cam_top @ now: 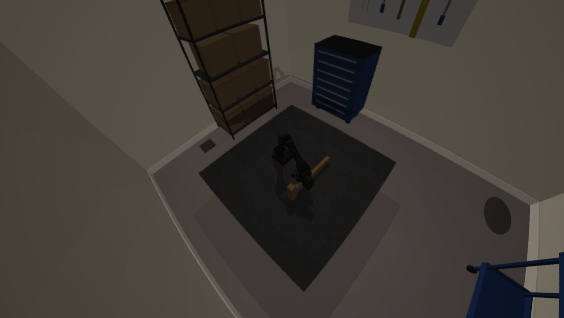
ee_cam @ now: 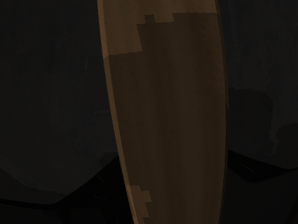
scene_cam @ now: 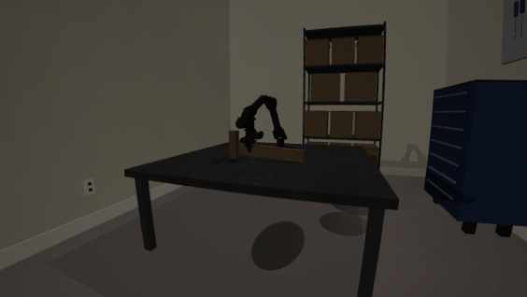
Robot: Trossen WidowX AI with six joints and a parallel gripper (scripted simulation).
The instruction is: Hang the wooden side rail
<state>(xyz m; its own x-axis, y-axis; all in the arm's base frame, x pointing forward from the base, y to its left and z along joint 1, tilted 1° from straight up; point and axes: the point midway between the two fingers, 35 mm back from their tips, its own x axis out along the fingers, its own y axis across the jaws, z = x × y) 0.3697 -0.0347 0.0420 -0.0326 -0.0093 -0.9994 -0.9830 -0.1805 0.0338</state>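
Now: gripper tip 11 cm to the left of the headboard post, 4 cm below it and 2 cm short of it.
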